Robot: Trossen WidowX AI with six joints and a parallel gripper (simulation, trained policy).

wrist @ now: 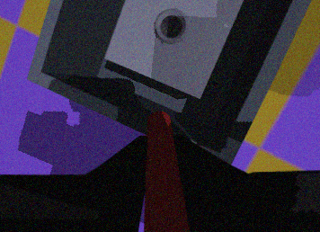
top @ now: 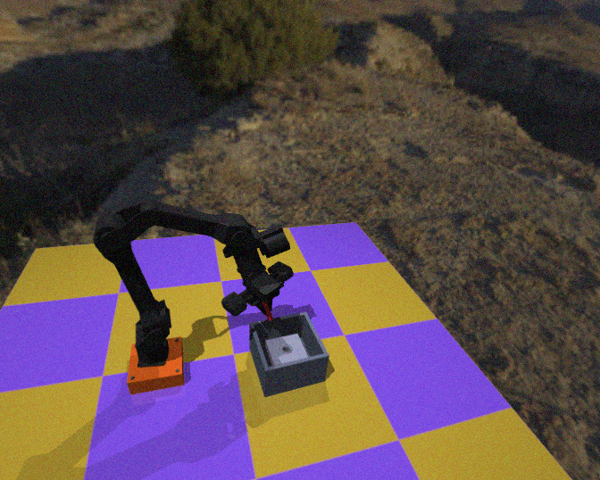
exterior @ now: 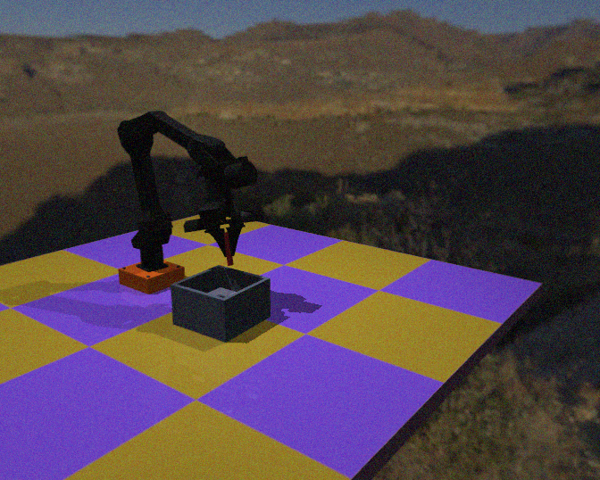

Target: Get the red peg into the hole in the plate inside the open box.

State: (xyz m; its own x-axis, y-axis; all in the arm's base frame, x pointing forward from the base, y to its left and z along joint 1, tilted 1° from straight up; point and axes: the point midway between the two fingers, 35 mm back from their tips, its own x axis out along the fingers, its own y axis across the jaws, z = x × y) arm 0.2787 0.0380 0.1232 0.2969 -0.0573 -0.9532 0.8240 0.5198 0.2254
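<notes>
My gripper tip is 50 mm short of the light grey plate, 60 mm to the left of it and 90 mm above it. Also, from my gripper tip: dark grey box 50 mm ahead, 60 mm to the right, 110 mm below; red peg 10 mm behind, 20 mm above.
</notes>
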